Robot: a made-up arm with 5 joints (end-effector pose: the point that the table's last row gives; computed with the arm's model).
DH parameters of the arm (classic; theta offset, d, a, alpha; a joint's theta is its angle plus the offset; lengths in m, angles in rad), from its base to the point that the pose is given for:
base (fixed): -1.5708 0.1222 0 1.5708
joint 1: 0 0.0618 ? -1.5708
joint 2: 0 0.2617 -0.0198 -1.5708
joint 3: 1.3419 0 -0.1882 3.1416
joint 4: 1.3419 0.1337 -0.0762 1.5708
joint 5: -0.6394 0 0.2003 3.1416
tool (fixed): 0.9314 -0.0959 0 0
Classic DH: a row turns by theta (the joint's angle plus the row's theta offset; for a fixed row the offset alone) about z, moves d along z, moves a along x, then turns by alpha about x.
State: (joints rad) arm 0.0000 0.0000 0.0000 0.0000 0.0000
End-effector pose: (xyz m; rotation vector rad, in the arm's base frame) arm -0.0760 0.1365 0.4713 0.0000 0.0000 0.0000
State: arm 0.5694 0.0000 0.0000 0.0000 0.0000
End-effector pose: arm -0.0760 0.3031 0.3426 -0.5694 0.0000 0.0000
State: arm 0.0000 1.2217 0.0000 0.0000 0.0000
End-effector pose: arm -0.0459 0.1376 0.4713 0.0000 0.0000 1.2217
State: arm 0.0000 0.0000 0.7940 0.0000 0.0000
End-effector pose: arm -0.0760 0.0867 0.4153 0.7940 0.0000 0.0000
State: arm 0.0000 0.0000 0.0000 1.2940 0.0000
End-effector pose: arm -0.0760 0.1057 0.6223 -1.2940 0.0000 0.0000
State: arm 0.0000 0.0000 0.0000 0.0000 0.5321
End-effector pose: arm -0.1740 0.0981 0.4713 0.0000 0.0000 -0.5321
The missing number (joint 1, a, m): -0.1585
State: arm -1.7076 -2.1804 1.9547 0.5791 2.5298
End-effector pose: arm 0.0867 -0.4086 0.5200 0.0012 -1.0286 0.5861
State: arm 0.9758 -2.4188 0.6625 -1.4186 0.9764
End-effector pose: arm 0.1407 0.4450 0.1443 1.6422 -2.0132 -0.4802
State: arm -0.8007 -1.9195 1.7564 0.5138 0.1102
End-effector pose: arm -0.1527 0.0517 0.3872 1.3538 -0.4135 -2.2117
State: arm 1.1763 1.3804 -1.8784 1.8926 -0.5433
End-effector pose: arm -0.2854 0.3223 -0.0190 1.4308 1.0592 -0.0073
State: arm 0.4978 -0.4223 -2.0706 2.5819 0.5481
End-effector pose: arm -0.0592 0.4010 -0.0740 1.2047 -0.0748 -0.6975
